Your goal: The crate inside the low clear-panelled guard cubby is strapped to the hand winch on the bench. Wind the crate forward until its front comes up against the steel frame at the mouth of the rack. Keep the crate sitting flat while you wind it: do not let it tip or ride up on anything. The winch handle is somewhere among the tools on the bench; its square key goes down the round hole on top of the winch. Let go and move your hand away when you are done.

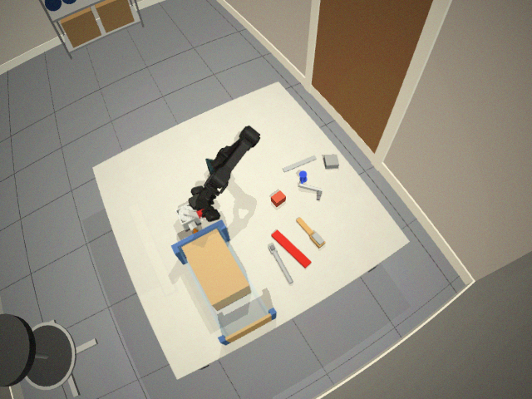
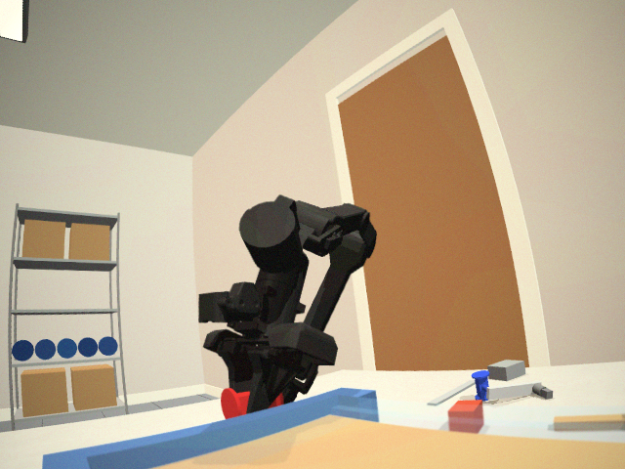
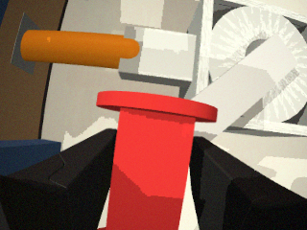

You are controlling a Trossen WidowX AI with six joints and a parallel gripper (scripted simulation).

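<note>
The red grip is 10 mm to the left of my gripper tip. Also, from my gripper tip: red bar 330 mm ahead, 290 mm to the left, 130 mm below; wooden brush 320 mm ahead, 410 mm to the left, 110 mm below; winch 90 mm behind, 60 mm to the right, 100 mm below.
</note>
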